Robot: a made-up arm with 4 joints. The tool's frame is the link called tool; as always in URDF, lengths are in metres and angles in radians. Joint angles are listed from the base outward.
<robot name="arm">
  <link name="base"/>
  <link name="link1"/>
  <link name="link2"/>
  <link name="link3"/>
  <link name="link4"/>
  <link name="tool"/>
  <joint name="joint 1" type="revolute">
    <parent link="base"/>
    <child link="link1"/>
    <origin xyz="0 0 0.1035" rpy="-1.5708 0 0"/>
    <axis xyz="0 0 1"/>
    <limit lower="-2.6" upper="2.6"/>
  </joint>
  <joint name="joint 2" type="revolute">
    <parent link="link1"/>
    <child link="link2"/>
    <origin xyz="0.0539 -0.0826 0.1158" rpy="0 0 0"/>
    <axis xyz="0 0 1"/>
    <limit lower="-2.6" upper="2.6"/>
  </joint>
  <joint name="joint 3" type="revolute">
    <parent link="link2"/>
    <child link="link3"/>
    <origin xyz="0.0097 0.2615 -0.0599" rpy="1.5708 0 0"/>
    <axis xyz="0 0 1"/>
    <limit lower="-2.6" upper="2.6"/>
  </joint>
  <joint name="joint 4" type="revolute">
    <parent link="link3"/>
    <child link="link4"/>
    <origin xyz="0.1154 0.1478 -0.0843" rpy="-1.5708 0 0"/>
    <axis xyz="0 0 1"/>
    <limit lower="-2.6" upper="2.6"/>
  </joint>
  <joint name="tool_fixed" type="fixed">
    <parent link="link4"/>
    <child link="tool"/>
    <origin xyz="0.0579 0.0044 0.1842" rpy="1.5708 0 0"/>
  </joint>
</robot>
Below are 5 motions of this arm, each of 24 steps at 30 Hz.
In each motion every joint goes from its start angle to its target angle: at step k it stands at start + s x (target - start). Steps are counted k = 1, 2, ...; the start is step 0. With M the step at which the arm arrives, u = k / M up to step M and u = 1 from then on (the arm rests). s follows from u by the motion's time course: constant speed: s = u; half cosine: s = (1 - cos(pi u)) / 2; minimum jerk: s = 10 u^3 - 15 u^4 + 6 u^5.
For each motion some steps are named. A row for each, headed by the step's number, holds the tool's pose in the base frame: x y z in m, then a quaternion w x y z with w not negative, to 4 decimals.
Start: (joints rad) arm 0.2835 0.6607 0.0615 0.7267
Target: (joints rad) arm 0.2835 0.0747 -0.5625 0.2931
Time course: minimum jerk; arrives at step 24
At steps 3, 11, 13, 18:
3: -0.1485 0.3955 -0.1817 0.6767 0.0028 0.7358 0.0256
11: 0.0120 0.3485 -0.2746 0.8096 -0.0077 0.5782 -0.1005
13: 0.0786 0.3246 -0.2925 0.8477 -0.0096 0.5092 -0.1486
18: 0.2137 0.2671 -0.2982 0.9006 -0.0100 0.3581 -0.2462

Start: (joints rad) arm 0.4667 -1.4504 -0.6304 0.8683
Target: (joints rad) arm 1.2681 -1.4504 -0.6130 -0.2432
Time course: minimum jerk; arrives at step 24
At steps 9, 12, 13, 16, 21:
9: 0.5994 0.2301 0.0901 0.9467 0.1893 -0.0953 -0.2426
12: 0.5846 0.2273 -0.0037 0.9434 0.1324 -0.1284 -0.2757
13: 0.5755 0.2267 -0.0353 0.9420 0.1113 -0.1397 -0.2842
16: 0.5404 0.2265 -0.1176 0.9374 0.0514 -0.1708 -0.2991
21: 0.4962 0.2279 -0.1865 0.9324 -0.0046 -0.1990 -0.3018

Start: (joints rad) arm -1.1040 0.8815 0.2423 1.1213
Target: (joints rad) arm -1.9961 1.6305 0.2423 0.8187
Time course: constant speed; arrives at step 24
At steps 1, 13, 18, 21, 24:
1: 0.0995 0.4111 -0.1880 0.8981 -0.0749 0.4229 0.0948
13: 0.1012 0.4130 -0.2010 0.9395 -0.0711 0.3204 0.0977
18: 0.1057 0.4138 -0.2088 0.9534 -0.0694 0.2765 0.0989
21: 0.1097 0.4142 -0.2139 0.9607 -0.0685 0.2498 0.0996
24: 0.1146 0.4146 -0.2191 0.9673 -0.0675 0.2230 0.1003

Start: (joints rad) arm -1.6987 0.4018 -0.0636 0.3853
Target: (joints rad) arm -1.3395 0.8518 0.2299 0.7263
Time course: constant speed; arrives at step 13
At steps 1, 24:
1: 0.3272 0.3808 0.2051 0.9163 0.0150 -0.4000 -0.0139
24: 0.1893 0.4147 -0.1273 0.9863 -0.0654 0.1182 0.0942

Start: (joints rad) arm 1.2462 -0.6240 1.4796 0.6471
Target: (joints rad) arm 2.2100 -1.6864 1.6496 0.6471
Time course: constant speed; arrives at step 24
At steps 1, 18, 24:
1: -0.3791 0.2422 -0.0598 0.5938 -0.0098 0.4353 0.6767
18: -0.4248 0.2027 -0.1352 0.5738 -0.0356 0.3906 0.7189
24: -0.4470 0.1882 -0.1549 0.5657 -0.0453 0.3750 0.7330

